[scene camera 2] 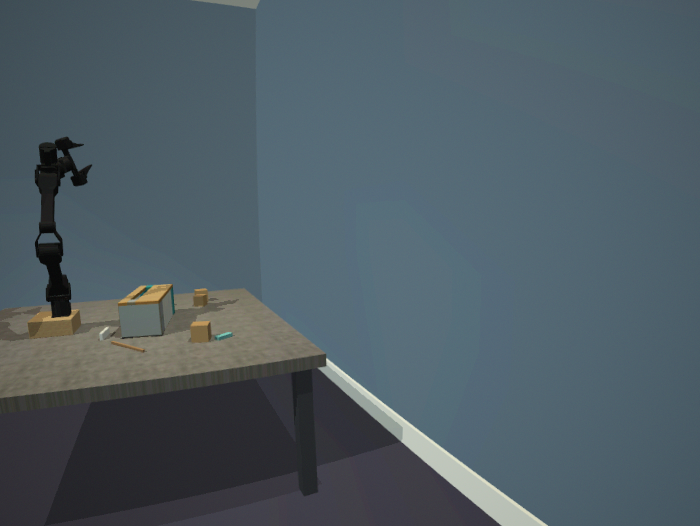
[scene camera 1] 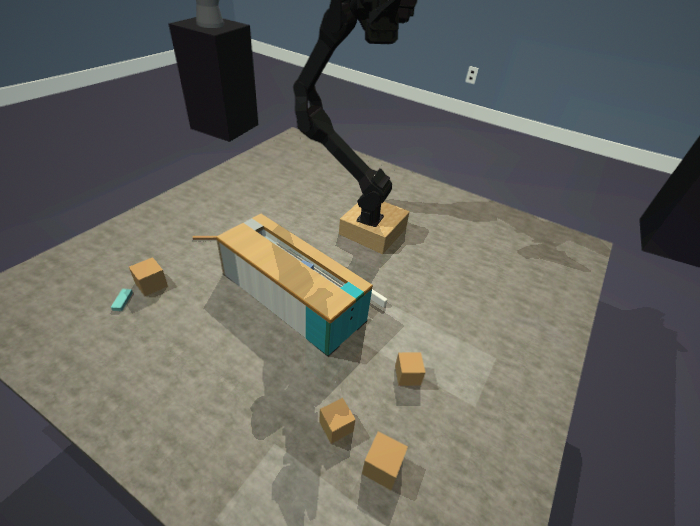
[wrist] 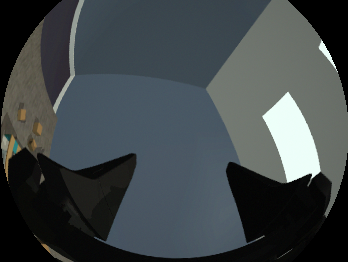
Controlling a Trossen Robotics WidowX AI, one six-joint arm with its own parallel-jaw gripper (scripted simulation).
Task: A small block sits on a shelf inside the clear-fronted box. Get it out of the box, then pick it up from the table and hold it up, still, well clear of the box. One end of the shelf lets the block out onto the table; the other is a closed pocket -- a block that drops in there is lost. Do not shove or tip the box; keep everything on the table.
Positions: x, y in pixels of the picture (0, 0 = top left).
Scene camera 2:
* my gripper: 87, 154
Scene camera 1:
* long box: 326, 305
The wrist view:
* my gripper: 183, 164
